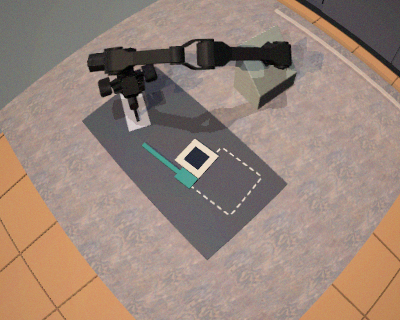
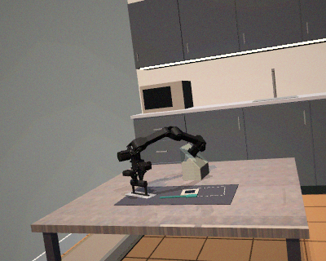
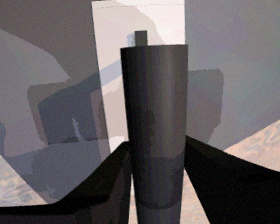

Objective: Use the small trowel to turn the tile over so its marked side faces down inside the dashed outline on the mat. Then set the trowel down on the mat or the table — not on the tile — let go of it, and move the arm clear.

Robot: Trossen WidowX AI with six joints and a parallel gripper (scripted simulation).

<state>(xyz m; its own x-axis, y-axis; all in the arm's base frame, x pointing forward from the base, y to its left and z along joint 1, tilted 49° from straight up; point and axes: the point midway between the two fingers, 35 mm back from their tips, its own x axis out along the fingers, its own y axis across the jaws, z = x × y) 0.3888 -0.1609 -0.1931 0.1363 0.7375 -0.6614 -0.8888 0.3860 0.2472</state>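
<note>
My gripper tip is now 23 cm to the right of the dark mat, 8 cm above it and 2 cm short of it. From my gripper tip the other things lie so: cream tile (30 cm to the left, 6 cm below, 1 cm behind); then teal trowel (27 cm to the left, 7 cm ahead, 6 cm below).
</note>
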